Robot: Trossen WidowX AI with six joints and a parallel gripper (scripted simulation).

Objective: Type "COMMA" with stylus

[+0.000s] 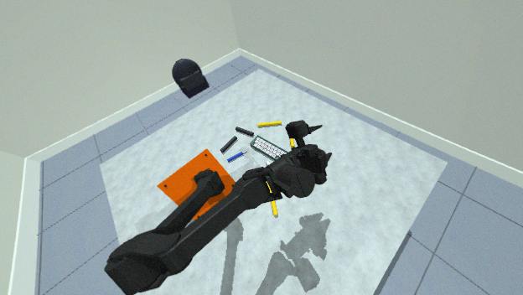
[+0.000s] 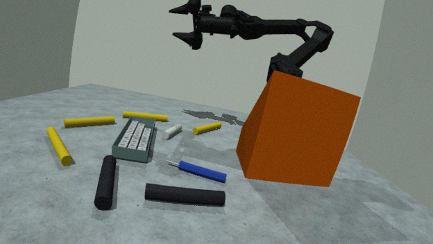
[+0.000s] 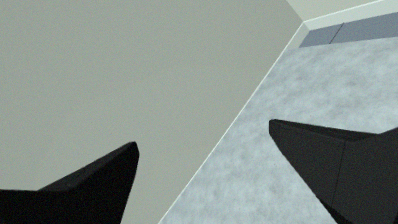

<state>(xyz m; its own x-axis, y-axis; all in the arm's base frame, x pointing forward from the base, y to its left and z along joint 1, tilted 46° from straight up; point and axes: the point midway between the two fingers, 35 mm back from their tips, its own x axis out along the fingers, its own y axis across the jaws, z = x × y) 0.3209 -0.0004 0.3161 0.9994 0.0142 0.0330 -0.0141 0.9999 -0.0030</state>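
Right now my gripper tip is 190 mm past the blue stylus, 330 mm to the right of it and 320 mm above it. The rest, counted from my gripper tip: white rod 110 mm behind, 140 mm to the left, 310 mm below; then grey stylus tip 160 mm behind, 320 mm to the left, 320 mm below.
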